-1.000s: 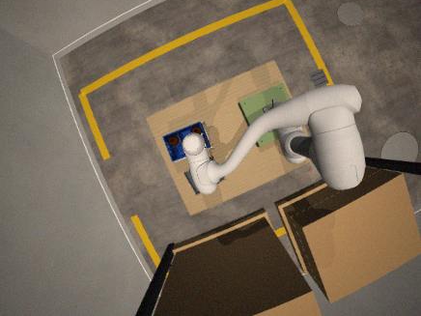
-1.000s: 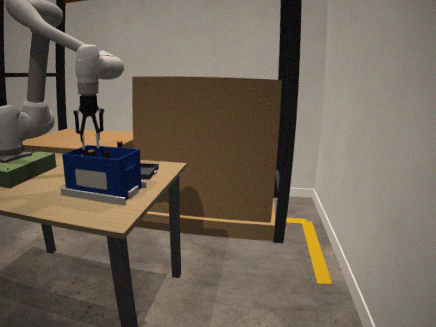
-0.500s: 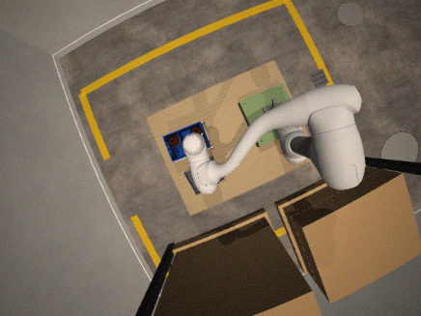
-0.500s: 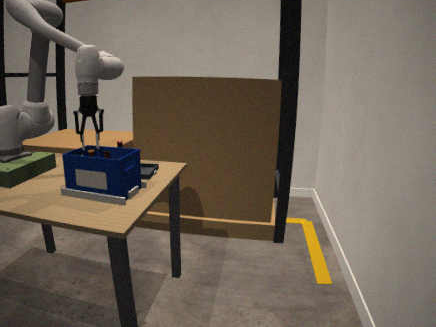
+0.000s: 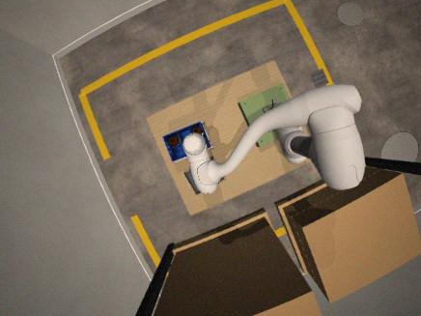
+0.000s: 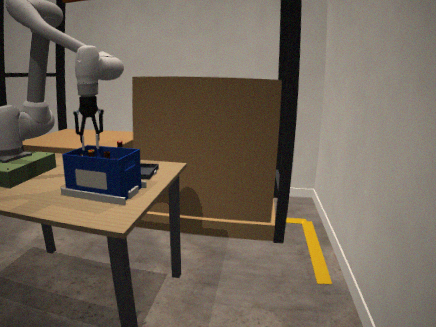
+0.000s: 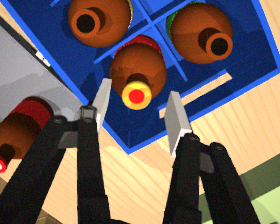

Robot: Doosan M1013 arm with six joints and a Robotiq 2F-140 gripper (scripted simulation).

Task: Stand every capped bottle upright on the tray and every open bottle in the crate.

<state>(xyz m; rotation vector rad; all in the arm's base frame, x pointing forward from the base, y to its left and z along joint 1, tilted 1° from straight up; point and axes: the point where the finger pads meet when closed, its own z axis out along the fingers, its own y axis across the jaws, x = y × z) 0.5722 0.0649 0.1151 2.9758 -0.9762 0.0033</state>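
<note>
Now: the brown capped bottle 11 cm below my hand. The rest, counted from my hand: grey tray: 4 cm ahead, 24 cm to the left, 19 cm below; then blue crate: 9 cm ahead, 3 cm to the right, 12 cm below; then uncapped bottle: 19 cm ahead, 6 cm to the right, 11 cm below.
</note>
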